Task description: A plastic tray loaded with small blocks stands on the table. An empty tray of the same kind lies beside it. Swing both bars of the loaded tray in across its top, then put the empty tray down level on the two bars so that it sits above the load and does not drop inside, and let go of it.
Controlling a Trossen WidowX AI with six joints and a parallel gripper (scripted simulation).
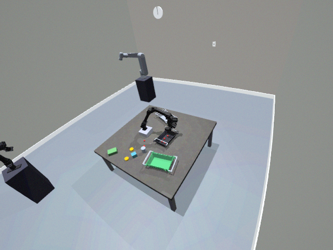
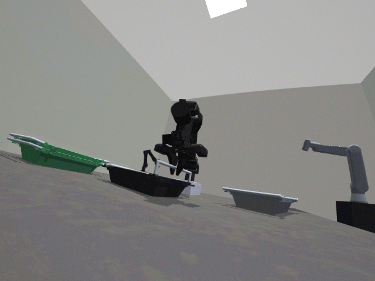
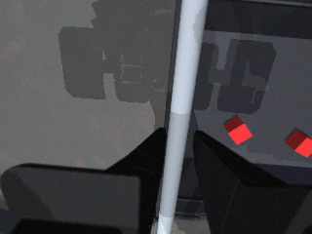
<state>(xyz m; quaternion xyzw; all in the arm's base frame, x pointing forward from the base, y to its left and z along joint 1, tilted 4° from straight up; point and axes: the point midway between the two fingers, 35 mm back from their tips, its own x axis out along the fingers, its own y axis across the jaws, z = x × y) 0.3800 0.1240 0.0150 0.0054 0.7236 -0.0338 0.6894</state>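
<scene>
Right now the grey tray is 28 cm to the left of my gripper tip, 28 cm behind it and 3 cm below it. Round my gripper tip: red block (28 cm to the right, 27 cm behind, 7 cm below); cyan cube (55 cm to the right, 22 cm behind, 5 cm below); grey cylinder (43 cm to the right, 15 cm behind, 4 cm below).
</scene>
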